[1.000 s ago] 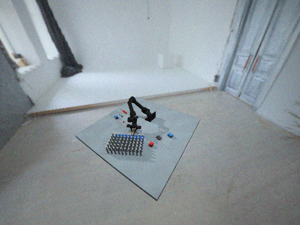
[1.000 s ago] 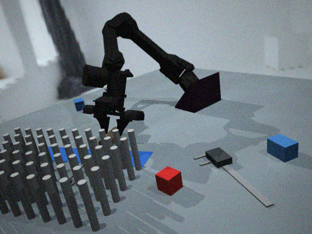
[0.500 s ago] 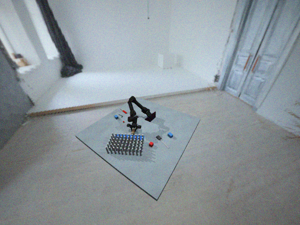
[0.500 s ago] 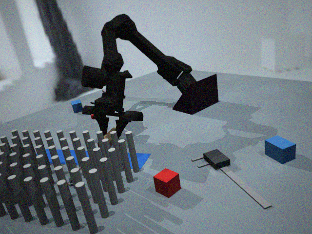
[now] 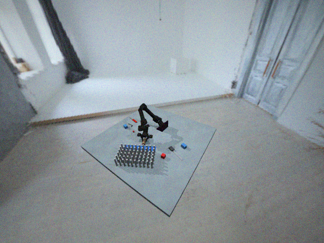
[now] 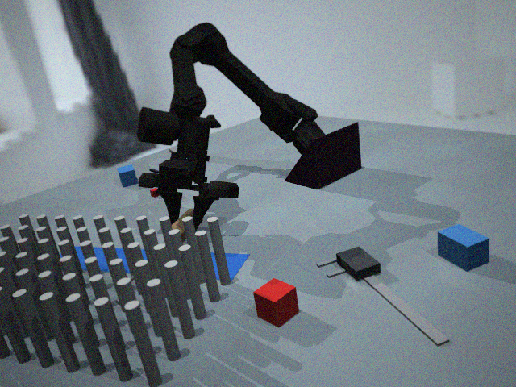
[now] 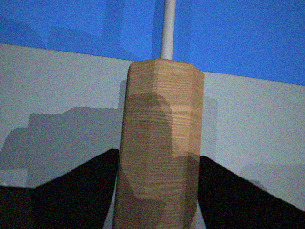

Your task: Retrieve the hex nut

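Right now my gripper tip is 10 cm short of the blue taped strip, 2 cm to the right of it and 1 cm above it. Round my gripper tip: red-handled tool 51 cm to the right, 25 cm behind, 1 cm below; L-shaped piece 41 cm to the right, 13 cm behind, 1 cm below; small red cube 27 cm to the right, 6 cm behind, 1 cm below.
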